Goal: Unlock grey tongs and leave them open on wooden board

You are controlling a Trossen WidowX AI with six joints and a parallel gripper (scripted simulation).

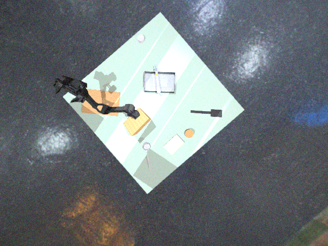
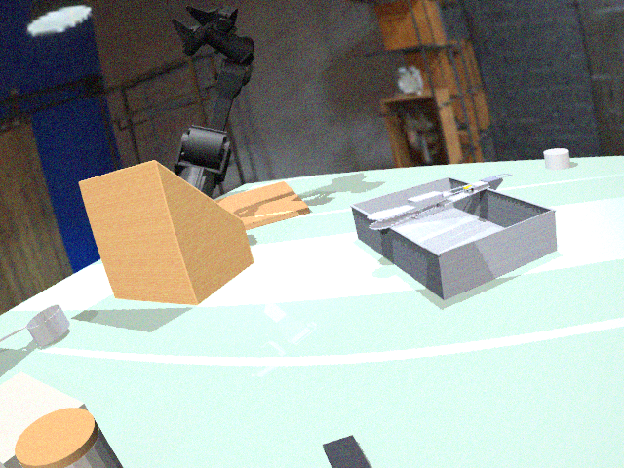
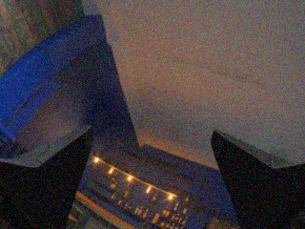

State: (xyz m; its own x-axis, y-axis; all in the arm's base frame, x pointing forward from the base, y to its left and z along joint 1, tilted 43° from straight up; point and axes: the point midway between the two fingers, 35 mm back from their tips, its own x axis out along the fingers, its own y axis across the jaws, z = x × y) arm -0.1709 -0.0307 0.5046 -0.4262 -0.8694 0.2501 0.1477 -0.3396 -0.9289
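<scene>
Right now my gripper tip is 610 mm short of the yellow lock piece, 460 mm above it and 140 mm to the left of it. The rest, counted from my gripper tip: cream pad: 750 mm to the right, 520 mm below, 260 mm ahead; then wooden board: 520 mm below, 60 mm to the left, 20 mm ahead; then grey roasting tin: 580 mm ahead, 500 mm below, 200 mm to the right.
</scene>
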